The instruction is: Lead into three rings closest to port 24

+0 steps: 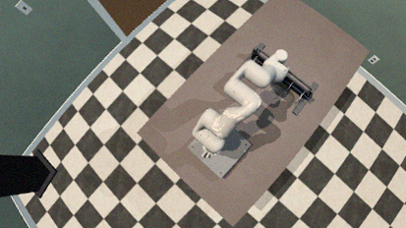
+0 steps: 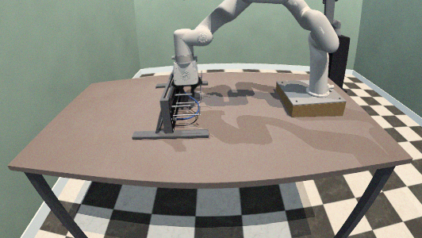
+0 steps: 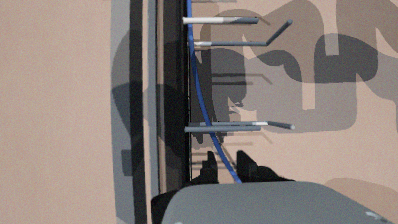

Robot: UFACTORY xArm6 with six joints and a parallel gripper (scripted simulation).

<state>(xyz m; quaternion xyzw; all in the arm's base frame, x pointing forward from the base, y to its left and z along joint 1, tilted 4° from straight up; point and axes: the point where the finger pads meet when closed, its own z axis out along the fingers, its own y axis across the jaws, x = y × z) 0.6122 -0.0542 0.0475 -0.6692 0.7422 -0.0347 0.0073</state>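
The rack lies 6 cm to the right of my hand, 6 cm ahead of it and 1 cm below it.
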